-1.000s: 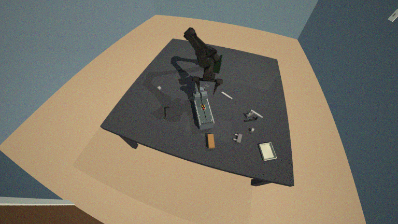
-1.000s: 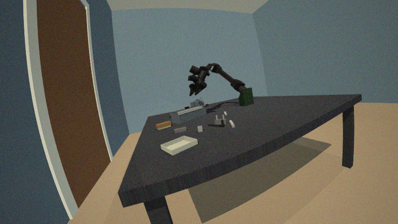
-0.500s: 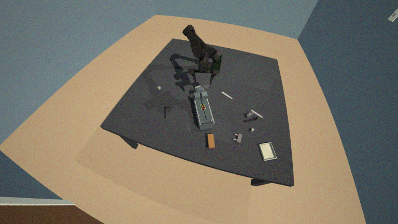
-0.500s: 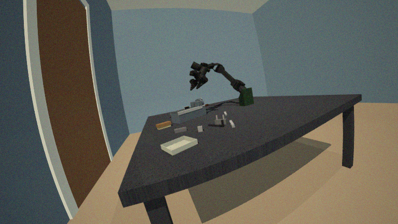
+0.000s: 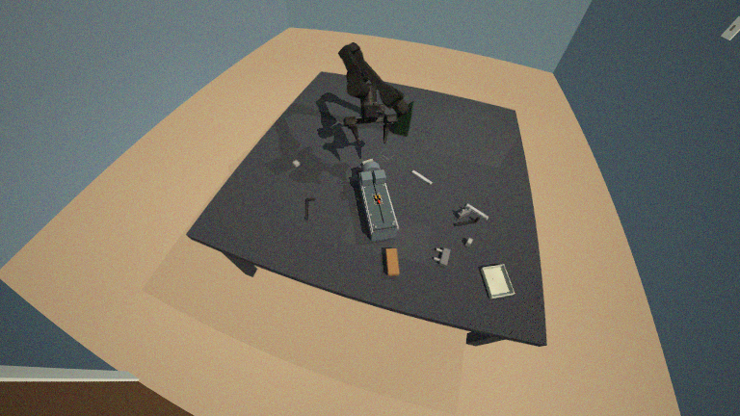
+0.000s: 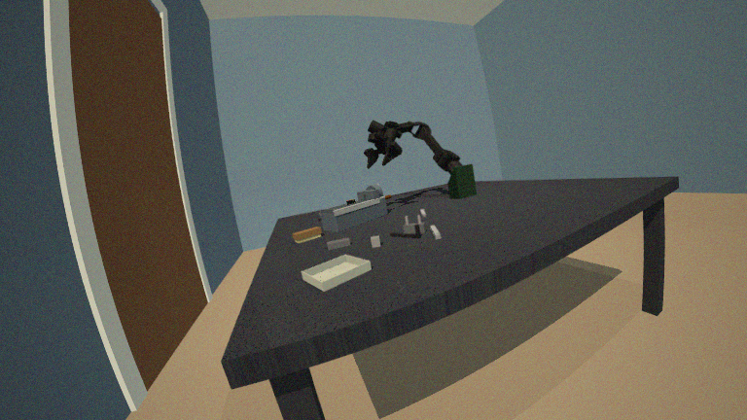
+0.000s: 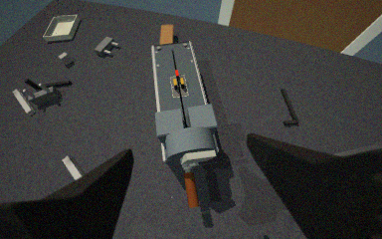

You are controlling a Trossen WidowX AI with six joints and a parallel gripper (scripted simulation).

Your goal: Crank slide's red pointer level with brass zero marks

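My gripper tip is 130 mm above the crank, 10 mm to the left of it and 10 mm past it. The rest, counted from my gripper tip: orange crank handle 140 mm below, 30 mm behind, 10 mm to the right; red pointer 140 mm ahead, 120 mm below, 90 mm to the left; orange block 310 mm ahead, 210 mm to the left, 190 mm below.
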